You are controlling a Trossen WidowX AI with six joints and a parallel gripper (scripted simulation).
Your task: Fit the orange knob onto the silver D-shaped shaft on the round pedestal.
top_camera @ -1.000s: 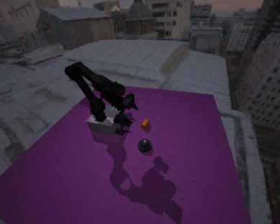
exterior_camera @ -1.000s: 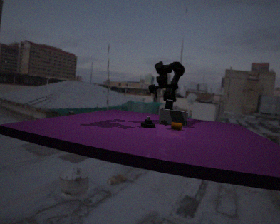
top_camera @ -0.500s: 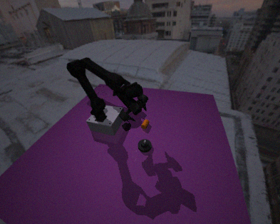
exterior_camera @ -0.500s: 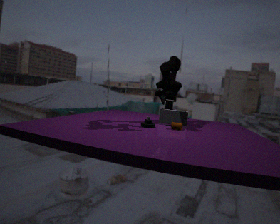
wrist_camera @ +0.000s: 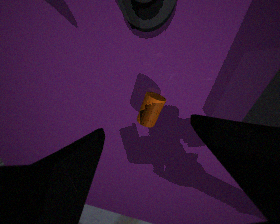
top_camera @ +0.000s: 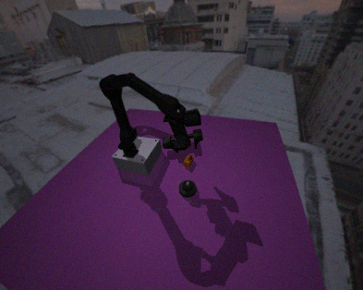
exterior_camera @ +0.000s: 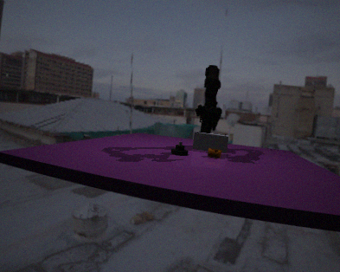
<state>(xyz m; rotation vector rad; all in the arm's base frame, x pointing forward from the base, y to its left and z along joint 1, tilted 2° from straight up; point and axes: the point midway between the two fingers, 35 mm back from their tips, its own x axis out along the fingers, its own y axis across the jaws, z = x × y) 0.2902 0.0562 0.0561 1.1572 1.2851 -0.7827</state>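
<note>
Now: gripper tip 10 mm to the right of the orange knob and 100 mm above it. Round my gripper tip: round dark pedestal: 40 mm ahead, 140 mm to the right, 90 mm below.
</note>
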